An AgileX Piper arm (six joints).
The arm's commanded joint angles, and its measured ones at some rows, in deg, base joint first. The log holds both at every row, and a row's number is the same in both.
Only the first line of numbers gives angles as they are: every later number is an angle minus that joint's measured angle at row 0.
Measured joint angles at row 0:
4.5, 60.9, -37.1, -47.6, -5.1, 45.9
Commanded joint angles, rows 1 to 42:
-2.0, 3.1, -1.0, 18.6, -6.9, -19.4
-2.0, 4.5, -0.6, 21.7, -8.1, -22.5
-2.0, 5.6, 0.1, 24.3, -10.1, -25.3
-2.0, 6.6, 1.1, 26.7, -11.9, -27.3
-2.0, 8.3, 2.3, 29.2, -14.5, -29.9
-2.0, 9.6, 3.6, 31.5, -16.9, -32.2
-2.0, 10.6, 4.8, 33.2, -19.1, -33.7
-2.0, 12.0, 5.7, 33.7, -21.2, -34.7
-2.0, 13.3, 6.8, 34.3, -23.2, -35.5
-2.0, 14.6, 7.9, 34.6, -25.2, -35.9
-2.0, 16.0, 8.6, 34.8, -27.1, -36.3
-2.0, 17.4, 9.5, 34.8, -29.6, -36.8
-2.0, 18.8, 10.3, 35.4, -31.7, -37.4
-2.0, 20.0, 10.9, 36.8, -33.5, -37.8
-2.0, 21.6, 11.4, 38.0, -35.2, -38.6
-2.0, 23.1, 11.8, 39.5, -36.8, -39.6
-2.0, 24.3, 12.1, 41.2, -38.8, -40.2
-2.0, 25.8, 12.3, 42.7, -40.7, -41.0
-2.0, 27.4, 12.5, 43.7, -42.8, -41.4
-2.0, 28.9, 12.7, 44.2, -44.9, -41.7
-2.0, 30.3, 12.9, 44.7, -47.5, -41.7
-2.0, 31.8, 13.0, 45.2, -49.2, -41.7
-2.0, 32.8, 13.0, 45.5, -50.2, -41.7
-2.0, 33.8, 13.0, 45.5, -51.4, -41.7
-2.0, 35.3, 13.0, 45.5, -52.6, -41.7
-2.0, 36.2, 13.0, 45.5, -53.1, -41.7
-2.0, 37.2, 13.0, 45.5, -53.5, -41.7
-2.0, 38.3, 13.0, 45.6, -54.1, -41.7
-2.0, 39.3, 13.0, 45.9, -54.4, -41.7
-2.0, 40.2, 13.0, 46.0, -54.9, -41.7
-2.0, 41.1, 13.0, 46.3, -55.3, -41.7
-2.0, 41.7, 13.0, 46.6, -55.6, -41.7
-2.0, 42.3, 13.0, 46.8, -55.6, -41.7
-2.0, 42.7, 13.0, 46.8, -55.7, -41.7
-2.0, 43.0, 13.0, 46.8, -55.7, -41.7
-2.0, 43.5, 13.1, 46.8, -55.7, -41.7
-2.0, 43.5, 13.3, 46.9, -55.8, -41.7
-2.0, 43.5, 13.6, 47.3, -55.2, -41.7
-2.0, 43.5, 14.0, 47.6, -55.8, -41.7
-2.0, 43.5, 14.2, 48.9, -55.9, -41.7
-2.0, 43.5, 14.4, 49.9, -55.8, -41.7
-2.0, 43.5, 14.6, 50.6, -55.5, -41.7
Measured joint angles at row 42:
-1.6, 44.0, 13.9, 47.6, -52.2, -41.4
